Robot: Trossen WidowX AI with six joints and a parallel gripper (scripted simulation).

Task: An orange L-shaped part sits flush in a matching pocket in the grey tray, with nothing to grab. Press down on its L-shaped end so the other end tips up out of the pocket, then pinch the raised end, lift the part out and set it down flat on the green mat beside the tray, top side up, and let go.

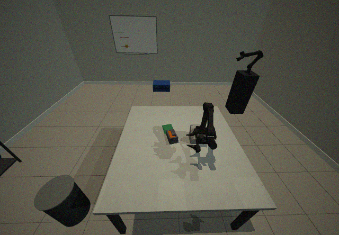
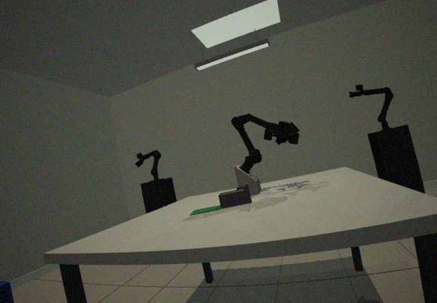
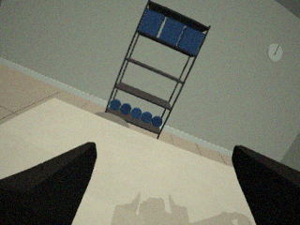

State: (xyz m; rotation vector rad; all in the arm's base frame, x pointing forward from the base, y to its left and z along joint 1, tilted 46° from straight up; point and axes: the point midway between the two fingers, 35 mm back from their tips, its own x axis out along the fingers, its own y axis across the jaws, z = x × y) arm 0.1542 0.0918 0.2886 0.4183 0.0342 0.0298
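The orange L-shaped part is 100 mm ahead of my gripper tip, 270 mm to the right of it and 240 mm below it. The rest, counted from my gripper tip: green mat (140 mm ahead, 430 mm to the right, 310 mm below); then dark grey tray (100 mm ahead, 280 mm to the right, 310 mm below).
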